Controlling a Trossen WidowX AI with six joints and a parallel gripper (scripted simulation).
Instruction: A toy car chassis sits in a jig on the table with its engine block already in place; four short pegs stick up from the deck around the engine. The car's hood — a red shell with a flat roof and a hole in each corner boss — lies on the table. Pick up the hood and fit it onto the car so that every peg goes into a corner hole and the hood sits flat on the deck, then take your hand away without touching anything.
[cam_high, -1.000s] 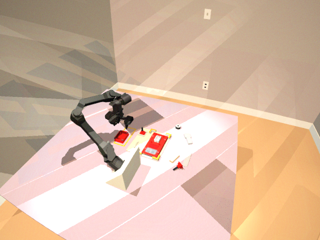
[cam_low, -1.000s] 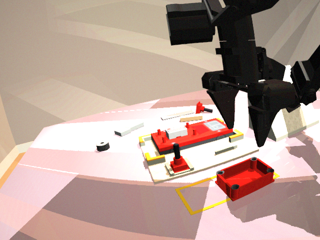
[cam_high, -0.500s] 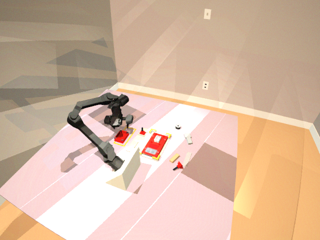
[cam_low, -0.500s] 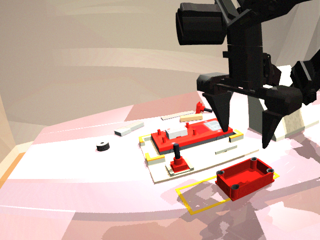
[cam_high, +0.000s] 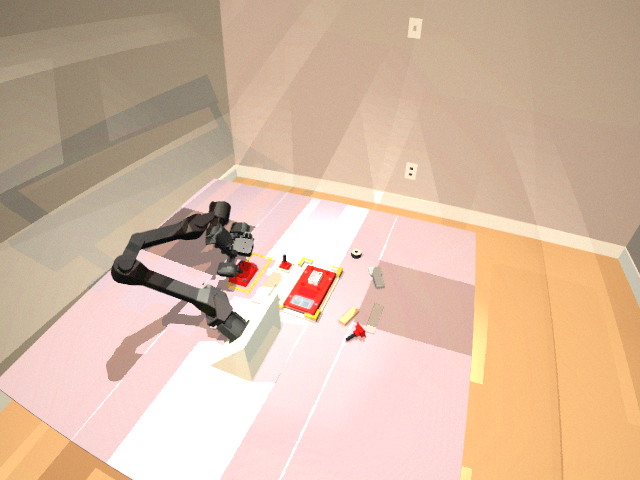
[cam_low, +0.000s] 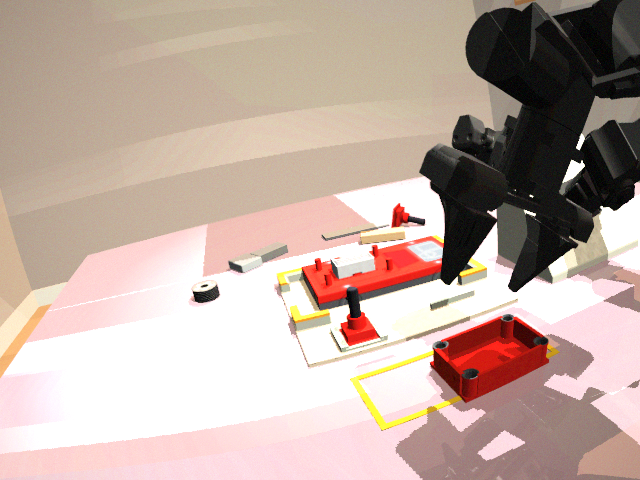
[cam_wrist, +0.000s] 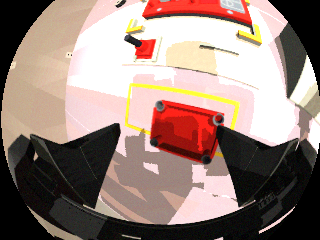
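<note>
Now: gripper tip 20 mm to the right of the red hood and 70 mm above it. From my gripper tip the other things lie so: engine block (30 mm ahead, 230 mm to the right, 50 mm below); black wheel (220 mm ahead, 340 mm to the right, 70 mm below); wooden strip (80 mm behind, 380 mm to the right, 70 mm below).
</note>
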